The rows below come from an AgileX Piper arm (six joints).
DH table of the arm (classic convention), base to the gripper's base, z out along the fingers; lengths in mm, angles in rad. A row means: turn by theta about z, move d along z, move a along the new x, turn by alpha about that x. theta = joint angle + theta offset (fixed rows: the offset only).
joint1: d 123, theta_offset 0, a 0, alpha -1.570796
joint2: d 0, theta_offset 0.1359, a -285.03, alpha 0
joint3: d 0, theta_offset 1.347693, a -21.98, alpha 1.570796
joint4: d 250.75, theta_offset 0, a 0, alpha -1.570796
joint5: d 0, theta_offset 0, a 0, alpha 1.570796
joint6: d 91, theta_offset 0, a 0, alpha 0
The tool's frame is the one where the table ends.
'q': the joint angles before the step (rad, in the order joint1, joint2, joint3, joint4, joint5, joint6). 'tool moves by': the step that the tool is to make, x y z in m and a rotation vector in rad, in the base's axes. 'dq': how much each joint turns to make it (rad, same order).
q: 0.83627, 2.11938, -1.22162, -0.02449, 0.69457, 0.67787
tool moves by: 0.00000, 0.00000, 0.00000, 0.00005, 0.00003, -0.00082
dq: 0.00000, 0.00000, 0.00000, 0.00000, -0.00001, 0.00082
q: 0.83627, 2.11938, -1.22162, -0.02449, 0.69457, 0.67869
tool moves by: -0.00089, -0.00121, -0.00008, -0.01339, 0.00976, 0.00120
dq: 0.00000, -0.00001, -0.00001, -0.00207, 0.01650, 0.00001
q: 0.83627, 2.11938, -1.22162, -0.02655, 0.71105, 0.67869
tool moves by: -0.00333, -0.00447, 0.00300, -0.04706, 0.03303, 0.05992
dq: -0.00001, -0.00840, -0.00001, -0.00641, 0.06437, -0.05664
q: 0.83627, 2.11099, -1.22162, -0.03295, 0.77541, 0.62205
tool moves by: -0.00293, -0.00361, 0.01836, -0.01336, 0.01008, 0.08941
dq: 0.00000, -0.04997, -0.00001, -0.00166, 0.06450, -0.08983
